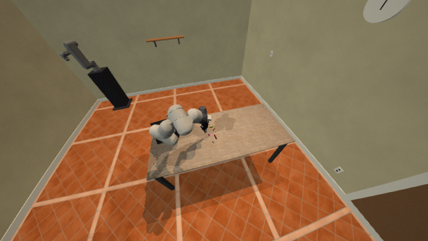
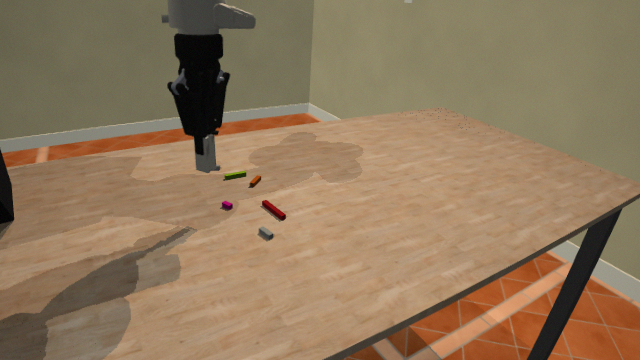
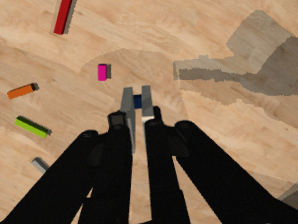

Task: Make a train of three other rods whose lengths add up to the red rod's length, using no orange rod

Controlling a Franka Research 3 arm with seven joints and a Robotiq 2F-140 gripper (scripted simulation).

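The magenta rod is 130 mm below my hand, 40 mm ahead of it and 20 mm to the left of it. Round my hand: blue rod (30 mm below); orange rod (130 mm below, 130 mm ahead, 100 mm to the left); red rod (130 mm below, 120 mm ahead, 30 mm to the right).
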